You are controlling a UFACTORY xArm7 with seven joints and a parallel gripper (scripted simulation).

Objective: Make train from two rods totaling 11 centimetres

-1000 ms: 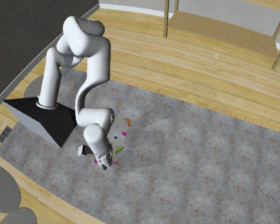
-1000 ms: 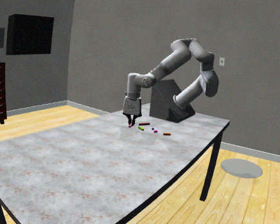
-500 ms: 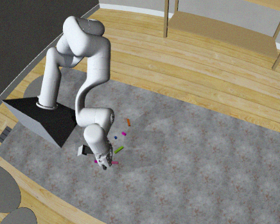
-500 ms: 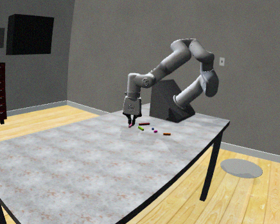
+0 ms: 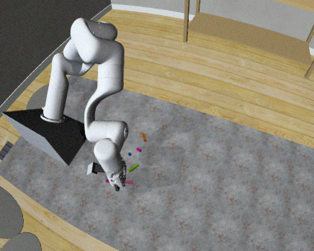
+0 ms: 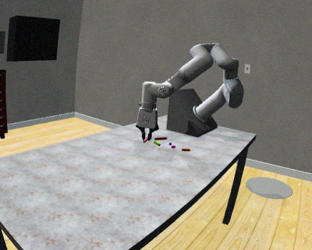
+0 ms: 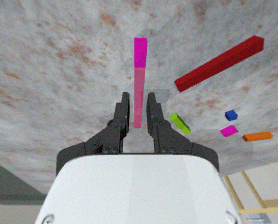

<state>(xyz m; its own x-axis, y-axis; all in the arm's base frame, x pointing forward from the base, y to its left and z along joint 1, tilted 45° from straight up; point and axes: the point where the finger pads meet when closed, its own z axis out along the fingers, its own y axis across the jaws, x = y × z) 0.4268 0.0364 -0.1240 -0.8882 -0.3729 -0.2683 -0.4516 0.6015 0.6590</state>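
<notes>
Now: the pink rod 2 cm below my hand. From my hand the other things lie so: red rod: 7 cm behind, 4 cm to the left, 2 cm below; blue rod: 13 cm to the left, 4 cm behind, 2 cm below; lime rod: 8 cm to the left, 2 cm below, 1 cm ahead.
</notes>
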